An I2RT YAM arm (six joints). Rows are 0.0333 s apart.
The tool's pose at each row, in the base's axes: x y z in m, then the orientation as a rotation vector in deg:
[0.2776 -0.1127 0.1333 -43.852 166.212 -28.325]
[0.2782 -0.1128 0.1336 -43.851 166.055 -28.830]
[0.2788 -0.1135 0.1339 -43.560 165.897 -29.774]
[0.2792 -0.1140 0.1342 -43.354 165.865 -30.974]
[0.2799 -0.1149 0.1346 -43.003 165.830 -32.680]
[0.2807 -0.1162 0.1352 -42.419 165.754 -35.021]
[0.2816 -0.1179 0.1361 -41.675 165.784 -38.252]
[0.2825 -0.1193 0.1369 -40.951 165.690 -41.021]
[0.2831 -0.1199 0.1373 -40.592 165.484 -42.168]
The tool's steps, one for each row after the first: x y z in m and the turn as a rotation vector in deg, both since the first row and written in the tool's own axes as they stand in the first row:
[-0.0005 -0.0005 -0.0001 0.349 0.016 -0.031]
[-0.0007 -0.0014 -0.0001 0.983 0.138 0.104]
[-0.0008 -0.0021 -0.0002 1.713 0.475 0.167]
[-0.0009 -0.0033 -0.0002 2.747 0.969 0.294]
[-0.0010 -0.0049 -0.0002 4.175 1.634 0.531]
[-0.0009 -0.0071 -0.0004 6.071 2.728 0.809]
[-0.0010 -0.0089 -0.0006 7.728 3.592 1.093]
[-0.0013 -0.0098 -0.0007 8.479 3.807 1.246]

